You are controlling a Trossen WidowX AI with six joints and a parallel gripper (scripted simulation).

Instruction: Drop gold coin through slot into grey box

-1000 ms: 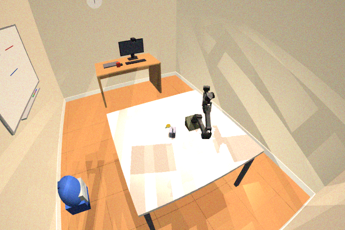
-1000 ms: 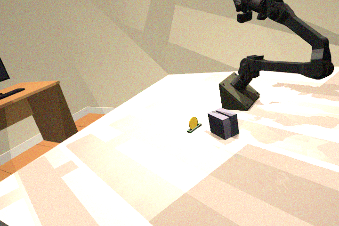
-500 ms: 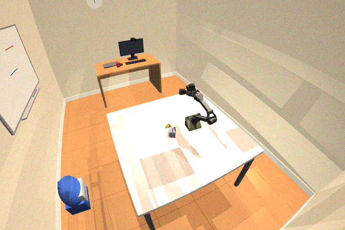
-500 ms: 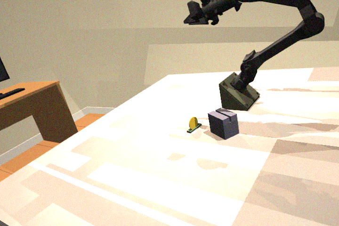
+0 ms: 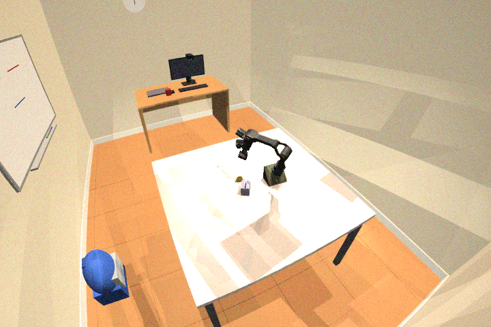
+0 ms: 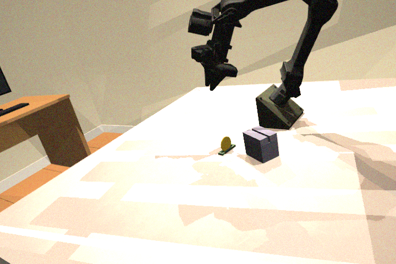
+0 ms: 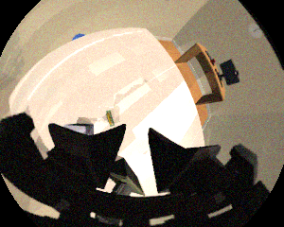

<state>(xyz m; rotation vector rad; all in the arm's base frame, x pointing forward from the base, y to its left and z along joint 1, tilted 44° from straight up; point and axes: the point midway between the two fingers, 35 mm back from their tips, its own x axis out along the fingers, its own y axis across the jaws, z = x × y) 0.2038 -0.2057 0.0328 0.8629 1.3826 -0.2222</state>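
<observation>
The gold coin is 40 mm ahead of my gripper tip, 50 mm to the left of it and 170 mm below it.
</observation>
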